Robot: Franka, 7 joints.
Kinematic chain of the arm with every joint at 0, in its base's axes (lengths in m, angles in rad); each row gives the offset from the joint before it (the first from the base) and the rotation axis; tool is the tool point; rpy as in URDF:
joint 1: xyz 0 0 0.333 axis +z
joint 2: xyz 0 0 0 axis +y
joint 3: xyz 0 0 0.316 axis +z
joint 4: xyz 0.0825 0 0 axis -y
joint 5: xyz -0.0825 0 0.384 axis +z
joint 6: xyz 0 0 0 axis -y
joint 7: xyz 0.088 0 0 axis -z
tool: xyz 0 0 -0.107 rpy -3.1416 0 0
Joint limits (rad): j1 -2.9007..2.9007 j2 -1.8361..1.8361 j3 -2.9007..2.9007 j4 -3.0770..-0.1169 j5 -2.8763..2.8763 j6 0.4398..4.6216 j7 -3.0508..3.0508
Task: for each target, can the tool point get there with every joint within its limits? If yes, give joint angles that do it. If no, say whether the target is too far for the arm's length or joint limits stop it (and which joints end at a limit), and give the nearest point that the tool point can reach.
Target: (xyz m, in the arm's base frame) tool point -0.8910 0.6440 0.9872
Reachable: no: too far | nearest point -0.5975 0.4319 0.7717 | short by 0.421 m
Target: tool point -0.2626 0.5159 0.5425
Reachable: yes | joints 0.0464 -0.1325 2.1348 -1.9785 -1.8927 1.5190 1.6332
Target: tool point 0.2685 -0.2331 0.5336
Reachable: yes | joints 1.2801 1.1987 -1.9728 -2.7379 -2.0856 1.5576 -1.0991
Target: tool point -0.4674 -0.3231 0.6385
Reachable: yes | joints -0.7922 0.4689 -2.0009 -1.9180 1.9707 2.2303 -1.8901
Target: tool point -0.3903 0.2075 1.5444
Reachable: no: too far | nearest point -0.2597 0.1380 1.1389 | short by 0.432 m
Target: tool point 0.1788 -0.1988 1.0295
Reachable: yes | joints 2.0881 -0.8578 -0.1843 -0.5834 0.0705 1.2553 2.5209
